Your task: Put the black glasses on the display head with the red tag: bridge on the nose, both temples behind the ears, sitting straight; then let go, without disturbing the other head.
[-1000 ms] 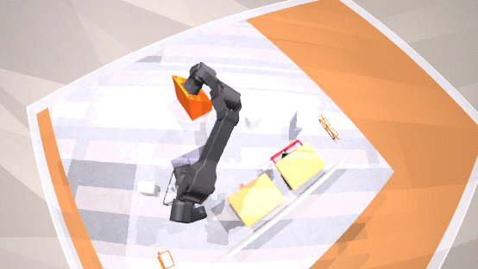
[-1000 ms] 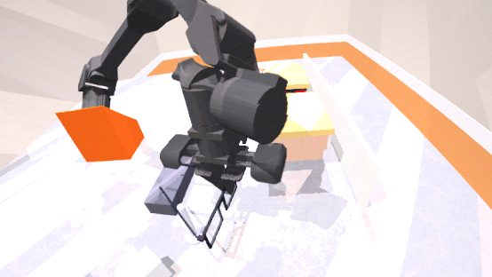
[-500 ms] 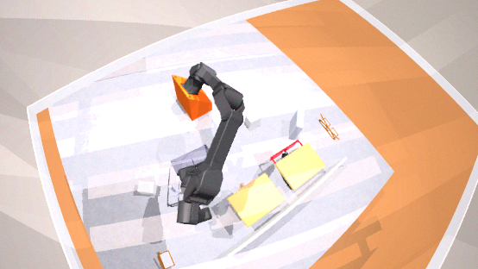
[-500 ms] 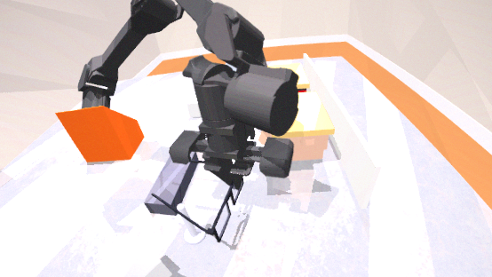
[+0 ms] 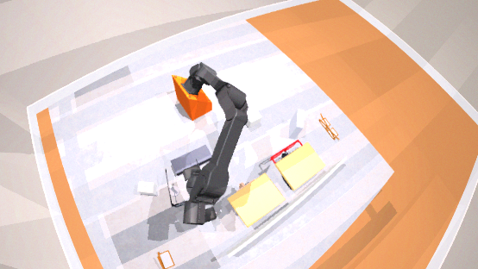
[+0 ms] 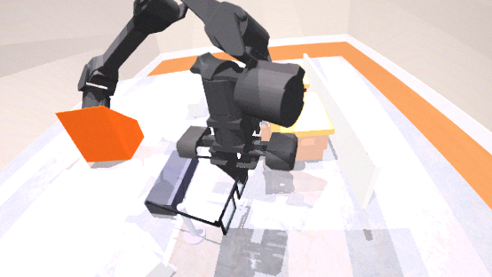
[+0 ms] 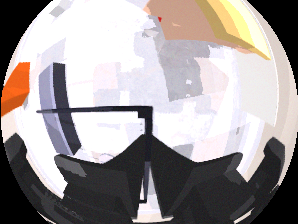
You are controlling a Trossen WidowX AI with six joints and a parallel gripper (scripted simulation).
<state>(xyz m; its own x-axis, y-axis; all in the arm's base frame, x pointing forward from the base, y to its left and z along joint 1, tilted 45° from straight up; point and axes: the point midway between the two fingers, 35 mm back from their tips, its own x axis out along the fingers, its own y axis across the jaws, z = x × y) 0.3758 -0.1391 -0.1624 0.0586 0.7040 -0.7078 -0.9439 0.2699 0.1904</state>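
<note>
My gripper tip is 90 mm past the white post, 60 mm to the left of it and 30 mm above it. From my gripper tip the other things lie so: display head: 120 mm ahead, 370 mm to the left; pale see-through panel: 230 mm ahead, 250 mm to the left; dark grey box: 150 mm behind, 70 mm to the left, 40 mm below.
</note>
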